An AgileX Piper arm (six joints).
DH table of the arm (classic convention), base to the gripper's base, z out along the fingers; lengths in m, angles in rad. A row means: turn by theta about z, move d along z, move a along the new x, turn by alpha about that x. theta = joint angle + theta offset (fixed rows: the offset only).
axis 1: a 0  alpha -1.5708  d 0.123  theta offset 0
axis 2: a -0.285  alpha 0  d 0  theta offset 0.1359
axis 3: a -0.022  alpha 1.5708  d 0  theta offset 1.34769
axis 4: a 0  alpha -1.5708  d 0.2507  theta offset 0
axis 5: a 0  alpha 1.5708  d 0  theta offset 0
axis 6: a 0  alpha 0  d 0.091  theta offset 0
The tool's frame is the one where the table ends.
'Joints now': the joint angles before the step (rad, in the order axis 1, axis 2, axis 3, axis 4, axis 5, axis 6). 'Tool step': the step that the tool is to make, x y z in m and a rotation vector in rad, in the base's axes. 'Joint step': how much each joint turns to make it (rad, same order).
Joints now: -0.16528, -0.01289, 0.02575, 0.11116, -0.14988, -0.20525
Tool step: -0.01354, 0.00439, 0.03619, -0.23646, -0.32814, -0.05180
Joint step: -0.00010, -0.00046, -0.02376, -0.12516, -0.33946, -0.06179
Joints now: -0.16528, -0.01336, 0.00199, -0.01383, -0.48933, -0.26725
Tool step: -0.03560, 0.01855, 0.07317, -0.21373, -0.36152, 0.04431
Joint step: 0.00004, 0.01026, -0.20169, -0.21108, -0.20790, 0.08547
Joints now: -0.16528, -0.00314, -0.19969, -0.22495, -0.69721, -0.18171
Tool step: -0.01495, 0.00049, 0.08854, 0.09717, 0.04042, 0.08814
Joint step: -0.00002, 0.14638, -0.37005, -0.06570, 0.25939, 0.21546
